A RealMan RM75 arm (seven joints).
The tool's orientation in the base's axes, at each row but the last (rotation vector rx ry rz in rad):
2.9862 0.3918 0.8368
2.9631 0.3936 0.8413
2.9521 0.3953 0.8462
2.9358 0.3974 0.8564
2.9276 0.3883 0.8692
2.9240 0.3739 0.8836
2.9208 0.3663 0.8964
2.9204 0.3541 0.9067
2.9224 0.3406 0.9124
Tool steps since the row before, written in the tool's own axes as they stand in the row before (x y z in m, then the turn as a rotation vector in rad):
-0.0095 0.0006 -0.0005 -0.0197 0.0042 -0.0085
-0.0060 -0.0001 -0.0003 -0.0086 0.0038 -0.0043
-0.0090 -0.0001 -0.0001 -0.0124 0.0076 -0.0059
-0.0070 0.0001 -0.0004 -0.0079 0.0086 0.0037
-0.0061 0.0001 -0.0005 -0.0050 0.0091 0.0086
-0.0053 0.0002 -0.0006 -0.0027 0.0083 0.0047
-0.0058 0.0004 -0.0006 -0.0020 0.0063 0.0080
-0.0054 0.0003 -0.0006 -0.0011 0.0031 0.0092
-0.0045 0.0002 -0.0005 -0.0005 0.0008 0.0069
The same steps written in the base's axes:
-0.0080 -0.0029 -0.0044 -0.0196 -0.0093 -0.0024
-0.0051 -0.0014 -0.0028 -0.0084 -0.0060 -0.0003
-0.0074 -0.0022 -0.0046 -0.0115 -0.0107 -0.0005
-0.0059 -0.0019 -0.0033 -0.0025 -0.0103 -0.0062
-0.0052 -0.0017 -0.0028 0.0027 -0.0100 -0.0087
-0.0046 -0.0015 -0.0023 0.0022 -0.0087 -0.0043
-0.0049 -0.0018 -0.0026 0.0042 -0.0065 -0.0069
-0.0046 -0.0016 -0.0024 0.0049 -0.0032 -0.0078
-0.0038 -0.0012 -0.0021 0.0037 -0.0008 -0.0059

